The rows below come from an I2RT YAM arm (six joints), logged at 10 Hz.
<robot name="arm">
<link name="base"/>
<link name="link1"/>
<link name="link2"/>
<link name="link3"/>
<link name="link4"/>
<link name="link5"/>
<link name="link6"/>
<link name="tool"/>
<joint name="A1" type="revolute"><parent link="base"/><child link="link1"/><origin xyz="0 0 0.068" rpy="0 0 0"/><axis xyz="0 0 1"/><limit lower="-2.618" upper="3.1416"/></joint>
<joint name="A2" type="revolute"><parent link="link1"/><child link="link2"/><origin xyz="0.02 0.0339 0.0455" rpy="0 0 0"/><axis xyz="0 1 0"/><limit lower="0" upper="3.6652"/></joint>
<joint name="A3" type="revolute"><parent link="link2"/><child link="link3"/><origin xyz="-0.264 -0.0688 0" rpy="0 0 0"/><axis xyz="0 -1 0"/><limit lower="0" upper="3.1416"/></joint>
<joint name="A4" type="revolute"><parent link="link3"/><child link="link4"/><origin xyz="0.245 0.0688 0.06" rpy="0 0 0"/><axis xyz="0 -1 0"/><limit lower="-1.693" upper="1.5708"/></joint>
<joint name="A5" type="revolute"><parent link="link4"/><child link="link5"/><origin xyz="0.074 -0.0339 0.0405" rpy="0 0 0"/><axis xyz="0 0 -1"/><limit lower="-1.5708" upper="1.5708"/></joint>
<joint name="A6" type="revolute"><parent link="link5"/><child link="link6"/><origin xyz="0.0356 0 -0.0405" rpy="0 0 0"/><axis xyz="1 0 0"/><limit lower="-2.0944" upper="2.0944"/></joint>
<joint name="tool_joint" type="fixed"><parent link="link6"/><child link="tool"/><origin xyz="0 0 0" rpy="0 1.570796 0"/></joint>
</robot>
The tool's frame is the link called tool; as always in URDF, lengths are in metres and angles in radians.
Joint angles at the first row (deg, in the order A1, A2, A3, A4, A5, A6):
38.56, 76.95, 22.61, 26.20, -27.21, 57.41
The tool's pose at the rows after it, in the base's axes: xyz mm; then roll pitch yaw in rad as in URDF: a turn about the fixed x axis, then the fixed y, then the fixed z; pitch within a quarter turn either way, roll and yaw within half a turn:
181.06, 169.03, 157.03, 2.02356, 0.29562, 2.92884
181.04, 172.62, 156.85, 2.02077, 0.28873, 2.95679
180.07, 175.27, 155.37, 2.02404, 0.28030, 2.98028
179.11, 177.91, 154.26, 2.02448, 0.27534, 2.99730
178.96, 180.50, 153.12, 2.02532, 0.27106, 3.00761
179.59, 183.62, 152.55, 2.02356, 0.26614, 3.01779
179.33, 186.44, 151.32, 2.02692, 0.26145, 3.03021
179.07, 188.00, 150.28, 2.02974, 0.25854, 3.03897
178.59, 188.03, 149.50, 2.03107, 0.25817, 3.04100
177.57, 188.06, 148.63, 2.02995, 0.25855, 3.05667
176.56, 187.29, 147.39, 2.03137, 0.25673, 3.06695
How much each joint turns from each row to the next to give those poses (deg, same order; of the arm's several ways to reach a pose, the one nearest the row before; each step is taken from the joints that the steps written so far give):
0.67, 0.52, 0.43, 0.09, -0.25, 0.03
0.49, 0.79, 0.57, -0.01, -1.21, -0.22
0.51, 0.66, 0.25, -0.13, -0.81, -0.18
0.54, 0.58, 0.18, 0.18, -0.47, -0.04
0.44, 0.72, 0.27, 0.30, -0.20, 0.08
0.40, 0.85, 0.48, 0.34, -0.32, 0.16
0.48, 0.74, 0.35, 0.05, -0.19, -0.02
0.27, 0.46, 0.17, 0.02, -0.17, -0.09
0.08, 0.09, -0.12, 0.12, -0.01, -0.04
0.07, 0.08, -0.16, 0.06, -0.74, -0.47
-0.04, 0.00, -0.27, -0.05, -0.53, -0.34

